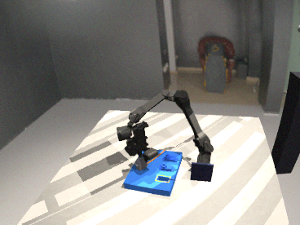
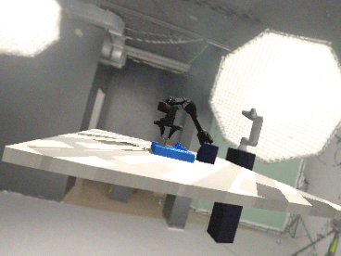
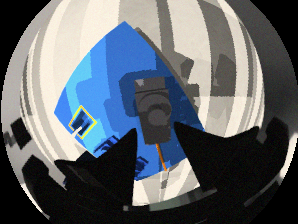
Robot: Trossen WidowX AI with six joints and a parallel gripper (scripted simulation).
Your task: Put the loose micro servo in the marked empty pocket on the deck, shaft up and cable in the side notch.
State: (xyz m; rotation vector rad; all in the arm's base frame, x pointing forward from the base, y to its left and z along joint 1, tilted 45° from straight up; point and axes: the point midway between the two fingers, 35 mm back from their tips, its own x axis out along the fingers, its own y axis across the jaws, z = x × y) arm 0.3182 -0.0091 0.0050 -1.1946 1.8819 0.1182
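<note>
My gripper tip is 70 mm above the blue robot deck and 20 mm past it.
</note>
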